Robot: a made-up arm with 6 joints.
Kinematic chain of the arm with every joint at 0, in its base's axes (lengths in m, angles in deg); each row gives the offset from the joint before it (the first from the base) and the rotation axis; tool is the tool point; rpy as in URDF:
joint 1: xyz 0 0 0.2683 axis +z
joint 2: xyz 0 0 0 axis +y
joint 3: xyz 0.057 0 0.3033 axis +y
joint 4: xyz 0.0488 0 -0.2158 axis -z
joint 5: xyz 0 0 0 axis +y
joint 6: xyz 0.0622 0 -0.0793 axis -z
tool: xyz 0 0 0 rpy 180 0 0
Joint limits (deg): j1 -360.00..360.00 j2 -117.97..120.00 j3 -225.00..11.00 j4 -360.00..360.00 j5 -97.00..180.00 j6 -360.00..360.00
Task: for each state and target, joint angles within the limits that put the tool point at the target. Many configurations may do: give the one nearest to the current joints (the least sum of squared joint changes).
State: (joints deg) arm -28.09 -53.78 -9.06 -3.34 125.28 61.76
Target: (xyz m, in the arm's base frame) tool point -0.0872 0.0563 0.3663
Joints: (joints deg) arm -32.37 -67.73 -11.23 0.56 157.88 61.76
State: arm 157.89 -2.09 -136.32 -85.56 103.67 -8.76
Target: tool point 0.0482 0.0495 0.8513
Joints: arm 148.34 -25.08 -136.18 -76.57 81.57 -8.76
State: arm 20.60 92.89 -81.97 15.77 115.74 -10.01
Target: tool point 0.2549 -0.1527 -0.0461
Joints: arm -30.75 90.30 -99.19 -0.56 107.16 -10.01
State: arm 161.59 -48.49 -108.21 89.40 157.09 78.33
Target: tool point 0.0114 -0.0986 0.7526
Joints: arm 166.37 -27.87 -114.23 103.63 146.13 78.33
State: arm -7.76 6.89 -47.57 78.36 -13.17 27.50
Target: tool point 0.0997 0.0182 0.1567
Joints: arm 21.50 47.54 -7.33 78.67 26.67 27.50
